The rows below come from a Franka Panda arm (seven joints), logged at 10 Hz.
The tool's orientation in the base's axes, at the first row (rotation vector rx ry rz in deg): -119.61 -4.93 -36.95
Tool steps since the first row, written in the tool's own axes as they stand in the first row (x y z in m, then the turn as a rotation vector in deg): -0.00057 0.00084 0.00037 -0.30 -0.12 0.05; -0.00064 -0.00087 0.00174 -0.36 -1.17 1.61; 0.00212 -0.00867 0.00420 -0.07 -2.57 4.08; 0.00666 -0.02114 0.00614 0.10 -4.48 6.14; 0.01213 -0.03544 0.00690 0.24 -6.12 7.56; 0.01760 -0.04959 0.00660 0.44 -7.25 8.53; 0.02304 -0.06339 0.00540 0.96 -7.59 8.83
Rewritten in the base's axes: -0.00009 -0.00008 -0.00107 -0.27 0.16 -0.07; -0.00009 0.00200 -0.00041 0.00 2.02 0.01; 0.00095 0.00795 0.00576 0.85 4.75 0.13; 0.00192 0.01585 0.01656 1.27 7.46 0.75; 0.00265 0.02369 0.02971 1.49 9.51 1.44; 0.00298 0.03059 0.04322 1.72 10.89 1.97; 0.00303 0.03659 0.05684 2.19 11.23 2.34
